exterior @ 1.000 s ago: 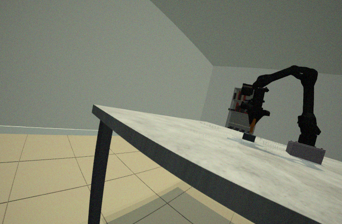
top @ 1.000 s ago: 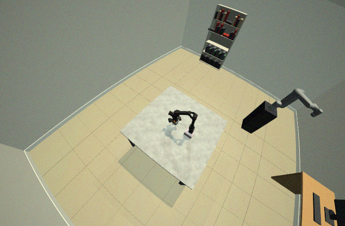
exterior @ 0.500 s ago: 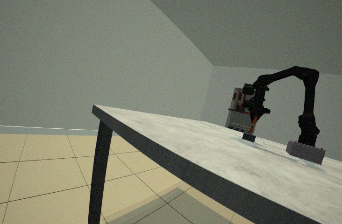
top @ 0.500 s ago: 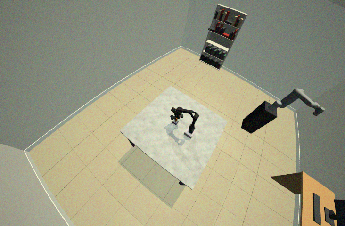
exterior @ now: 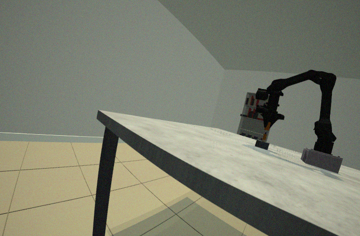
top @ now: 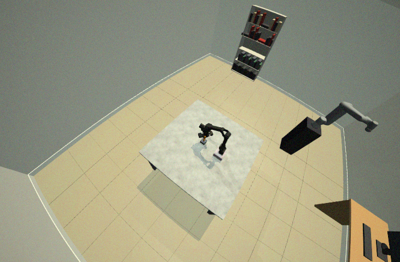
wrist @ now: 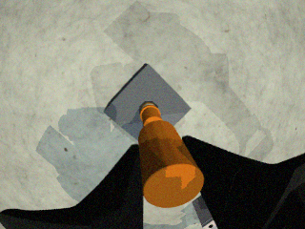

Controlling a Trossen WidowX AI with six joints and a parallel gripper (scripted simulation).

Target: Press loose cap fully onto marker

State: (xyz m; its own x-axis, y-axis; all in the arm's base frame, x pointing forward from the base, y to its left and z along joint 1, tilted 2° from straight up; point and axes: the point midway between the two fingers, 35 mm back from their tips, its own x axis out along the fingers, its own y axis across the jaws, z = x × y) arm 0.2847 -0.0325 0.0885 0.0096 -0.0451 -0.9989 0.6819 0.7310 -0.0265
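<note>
Now: gripper tip 100 mm above the holder block. From my gripper tip the other things lie so: orange cap 10 mm above.
</note>
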